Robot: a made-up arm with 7 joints. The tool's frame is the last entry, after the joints. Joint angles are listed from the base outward.
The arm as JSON. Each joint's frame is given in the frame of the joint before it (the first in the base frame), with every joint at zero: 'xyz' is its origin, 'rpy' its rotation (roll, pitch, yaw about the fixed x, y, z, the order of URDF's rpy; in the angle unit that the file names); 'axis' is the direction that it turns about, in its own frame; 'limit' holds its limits. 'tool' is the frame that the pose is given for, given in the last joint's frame.
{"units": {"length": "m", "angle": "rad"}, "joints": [
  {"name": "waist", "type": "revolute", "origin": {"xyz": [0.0, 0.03, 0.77], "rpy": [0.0, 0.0, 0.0]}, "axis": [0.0, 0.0, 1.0], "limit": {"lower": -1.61, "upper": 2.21}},
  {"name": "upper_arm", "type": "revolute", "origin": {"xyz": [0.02, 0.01, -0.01], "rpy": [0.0, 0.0, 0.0]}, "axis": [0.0, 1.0, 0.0], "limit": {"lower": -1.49, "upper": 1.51}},
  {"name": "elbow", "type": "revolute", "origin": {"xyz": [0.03, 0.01, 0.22], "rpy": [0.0, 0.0, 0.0]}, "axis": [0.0, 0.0, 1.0], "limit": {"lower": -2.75, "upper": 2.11}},
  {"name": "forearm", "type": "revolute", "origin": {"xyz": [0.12, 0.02, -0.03], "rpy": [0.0, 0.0, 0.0]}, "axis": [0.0, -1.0, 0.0], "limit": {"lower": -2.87, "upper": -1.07}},
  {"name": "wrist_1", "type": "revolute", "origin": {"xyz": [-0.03, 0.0, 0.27], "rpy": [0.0, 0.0, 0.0]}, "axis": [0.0, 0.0, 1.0], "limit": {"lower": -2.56, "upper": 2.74}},
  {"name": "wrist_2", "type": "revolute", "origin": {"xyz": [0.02, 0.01, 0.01], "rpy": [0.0, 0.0, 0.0]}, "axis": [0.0, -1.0, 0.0], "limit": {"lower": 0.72, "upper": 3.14}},
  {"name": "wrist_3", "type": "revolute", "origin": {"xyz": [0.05, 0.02, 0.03], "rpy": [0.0, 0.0, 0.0]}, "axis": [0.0, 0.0, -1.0], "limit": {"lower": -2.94, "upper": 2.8}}
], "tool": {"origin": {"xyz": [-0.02, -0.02, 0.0], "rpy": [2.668, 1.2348, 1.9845]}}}
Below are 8 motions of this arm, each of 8 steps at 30 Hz.
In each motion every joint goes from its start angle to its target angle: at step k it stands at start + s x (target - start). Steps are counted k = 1, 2, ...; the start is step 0. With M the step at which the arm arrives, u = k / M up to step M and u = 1 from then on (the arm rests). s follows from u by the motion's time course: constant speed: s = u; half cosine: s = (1 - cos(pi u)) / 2; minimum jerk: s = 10 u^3 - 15 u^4 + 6 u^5.
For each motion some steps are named. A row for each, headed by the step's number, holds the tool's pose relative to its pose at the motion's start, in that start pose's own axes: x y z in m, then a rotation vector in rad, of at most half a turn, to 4 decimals.
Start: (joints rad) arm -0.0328 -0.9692 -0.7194 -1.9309 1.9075 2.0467 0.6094
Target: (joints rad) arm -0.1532 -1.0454 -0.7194 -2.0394 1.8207 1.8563 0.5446
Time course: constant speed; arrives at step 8
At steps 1, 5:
1: -0.0021 0.0002 -0.0033 -0.0114 -0.0006 -0.0216
5: -0.0105 0.0000 -0.0161 -0.0544 -0.0038 -0.1087

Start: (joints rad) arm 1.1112 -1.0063 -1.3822 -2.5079 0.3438 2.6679 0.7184
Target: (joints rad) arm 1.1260 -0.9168 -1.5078 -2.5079 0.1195 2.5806 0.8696
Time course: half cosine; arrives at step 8
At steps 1, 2, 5, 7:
1: 0.0002 0.0001 0.0013 0.0020 -0.0077 -0.0032
2: 0.0008 0.0005 0.0049 0.0078 -0.0297 -0.0124
5: 0.0027 0.0017 0.0233 0.0386 -0.1451 -0.0561
7: 0.0031 0.0020 0.0324 0.0548 -0.2052 -0.0761

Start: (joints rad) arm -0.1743 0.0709 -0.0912 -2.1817 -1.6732 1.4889 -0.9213
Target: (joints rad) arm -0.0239 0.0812 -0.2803 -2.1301 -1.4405 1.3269 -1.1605
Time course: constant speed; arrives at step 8
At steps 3, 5, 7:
3: 0.0051 -0.0057 0.0048 -0.1054 0.0621 0.0819
5: 0.0090 -0.0090 0.0078 -0.1789 0.0977 0.1378
7: 0.0132 -0.0118 0.0106 -0.2548 0.1286 0.1947

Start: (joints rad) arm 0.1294 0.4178 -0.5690 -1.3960 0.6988 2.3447 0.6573
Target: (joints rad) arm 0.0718 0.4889 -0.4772 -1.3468 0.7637 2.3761 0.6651
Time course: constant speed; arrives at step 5
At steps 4, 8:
4: 0.0198 -0.0103 0.0050 0.0361 0.0378 0.0078
8: 0.0246 -0.0130 0.0065 0.0466 0.0475 0.0099

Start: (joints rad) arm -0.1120 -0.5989 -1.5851 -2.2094 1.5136 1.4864 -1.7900
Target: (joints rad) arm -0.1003 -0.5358 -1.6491 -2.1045 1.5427 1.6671 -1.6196
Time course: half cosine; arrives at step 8
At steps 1, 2, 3, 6, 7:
1: -0.0015 0.0011 0.0003 0.0047 -0.0053 -0.0079
2: -0.0056 0.0043 0.0012 0.0177 -0.0206 -0.0302
3: -0.0115 0.0092 0.0024 0.0368 -0.0445 -0.0630
6: -0.0297 0.0274 0.0062 0.0962 -0.1326 -0.1681
7: -0.0329 0.0313 0.0069 0.1071 -0.1515 -0.1880

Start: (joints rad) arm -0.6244 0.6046 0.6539 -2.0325 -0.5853 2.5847 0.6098
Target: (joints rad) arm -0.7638 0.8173 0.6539 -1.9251 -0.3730 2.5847 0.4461
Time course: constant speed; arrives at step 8
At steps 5, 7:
5: 0.0119 -0.0240 0.0405 0.1361 0.1138 0.0760
7: 0.0172 -0.0353 0.0558 0.1901 0.1568 0.1116

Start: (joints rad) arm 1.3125 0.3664 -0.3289 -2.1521 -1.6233 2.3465 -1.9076
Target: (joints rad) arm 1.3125 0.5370 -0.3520 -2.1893 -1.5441 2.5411 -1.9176
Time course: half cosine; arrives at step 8
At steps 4, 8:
4: -0.0017 0.0005 0.0350 -0.0574 -0.1002 -0.0580
8: -0.0036 0.0042 0.0686 -0.1081 -0.2031 -0.1081

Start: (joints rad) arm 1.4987 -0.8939 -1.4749 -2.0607 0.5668 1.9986 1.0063
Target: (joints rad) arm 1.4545 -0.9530 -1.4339 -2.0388 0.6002 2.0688 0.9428
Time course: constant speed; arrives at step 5
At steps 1, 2, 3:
1: -0.0045 -0.0008 -0.0031 -0.0193 0.0244 0.0125
2: -0.0092 -0.0016 -0.0062 -0.0385 0.0486 0.0253
3: -0.0138 -0.0025 -0.0092 -0.0577 0.0726 0.0384

